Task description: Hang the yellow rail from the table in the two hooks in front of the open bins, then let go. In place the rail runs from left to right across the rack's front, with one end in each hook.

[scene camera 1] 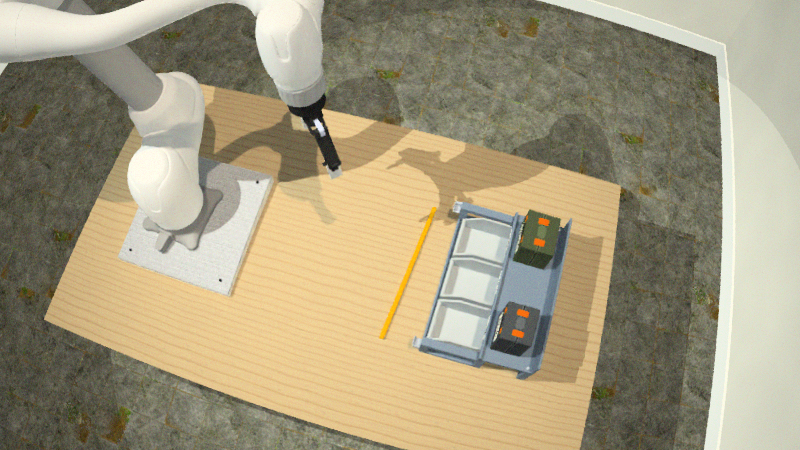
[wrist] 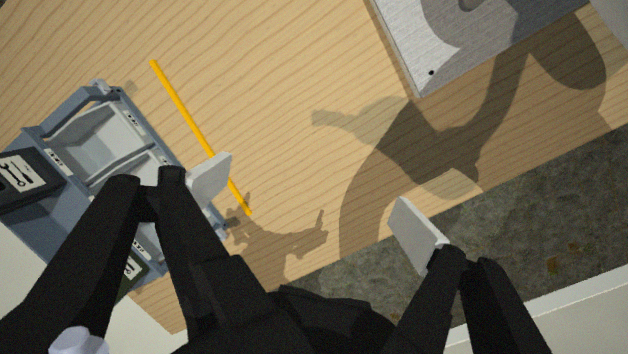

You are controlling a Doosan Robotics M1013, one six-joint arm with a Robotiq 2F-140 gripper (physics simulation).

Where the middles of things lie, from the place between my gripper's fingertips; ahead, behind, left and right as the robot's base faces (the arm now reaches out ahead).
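Labels:
There is the dark grey case (scene camera 1: 516, 325), and my hand is 520 mm short of it, 180 mm to the left of it and 150 mm above it.

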